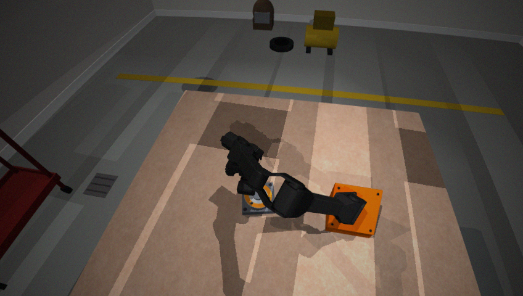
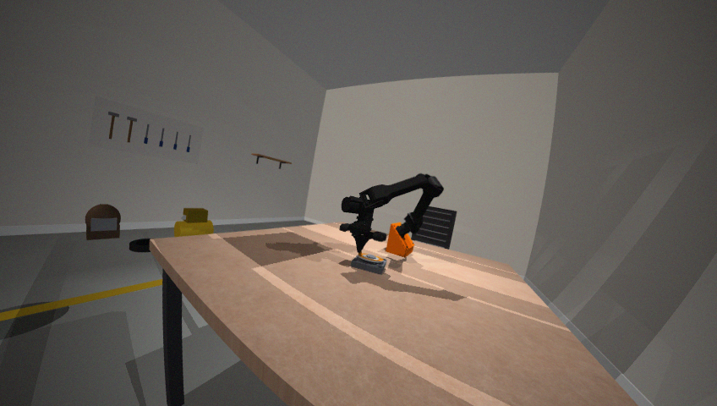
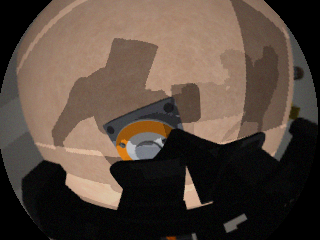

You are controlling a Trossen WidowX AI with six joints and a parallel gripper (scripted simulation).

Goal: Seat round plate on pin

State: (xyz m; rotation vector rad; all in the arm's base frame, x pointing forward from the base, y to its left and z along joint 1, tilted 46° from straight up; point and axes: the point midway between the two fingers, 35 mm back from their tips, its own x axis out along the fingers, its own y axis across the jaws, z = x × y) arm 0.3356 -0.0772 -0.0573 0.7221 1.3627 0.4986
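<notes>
My gripper tip is 20 mm past the round plate, 20 mm to the right of it and 10 mm above it. Also, from my gripper tip: grey square base: 30 mm behind, 40 mm to the left, 30 mm below.
</notes>
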